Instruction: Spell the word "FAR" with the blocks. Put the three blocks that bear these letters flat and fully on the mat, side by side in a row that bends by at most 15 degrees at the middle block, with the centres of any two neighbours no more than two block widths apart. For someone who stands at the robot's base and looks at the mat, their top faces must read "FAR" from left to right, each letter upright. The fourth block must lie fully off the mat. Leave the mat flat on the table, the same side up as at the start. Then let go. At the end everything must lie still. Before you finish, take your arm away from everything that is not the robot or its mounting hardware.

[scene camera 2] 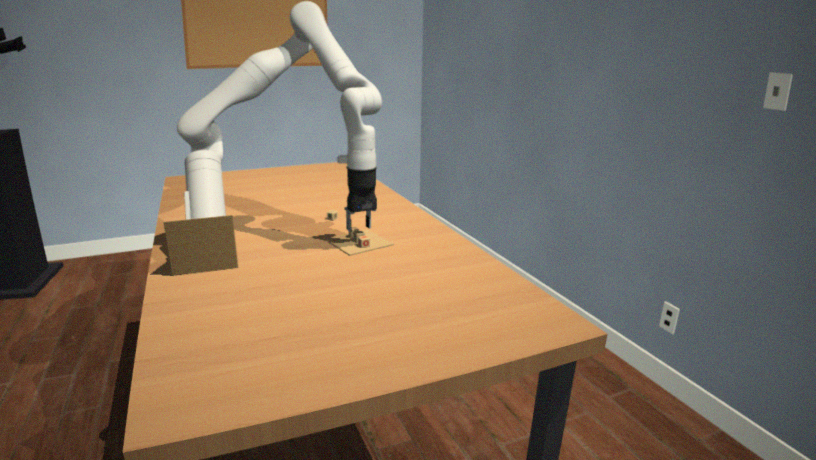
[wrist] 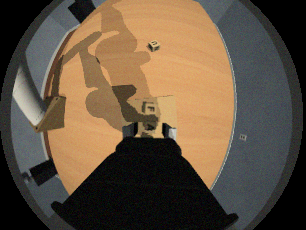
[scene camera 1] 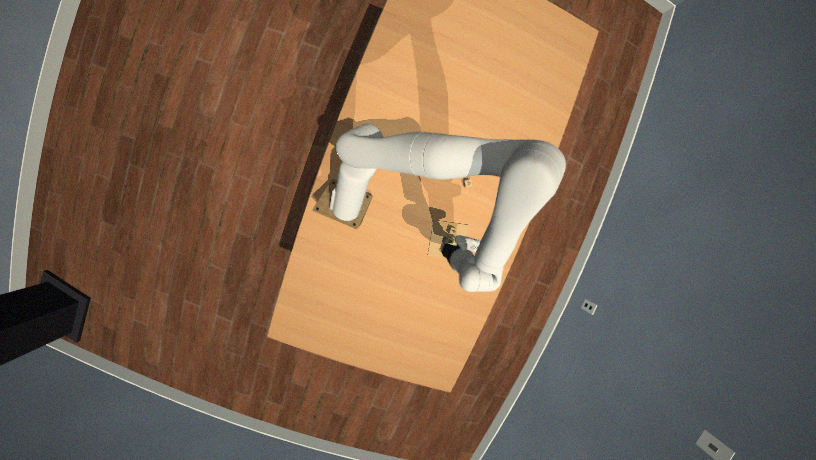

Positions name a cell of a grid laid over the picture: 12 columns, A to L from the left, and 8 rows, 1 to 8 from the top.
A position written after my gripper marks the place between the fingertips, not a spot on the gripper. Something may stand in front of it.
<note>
In view: my gripper (scene camera 2: F4).
My gripper shows as well in the wrist view (wrist: F5).
</note>
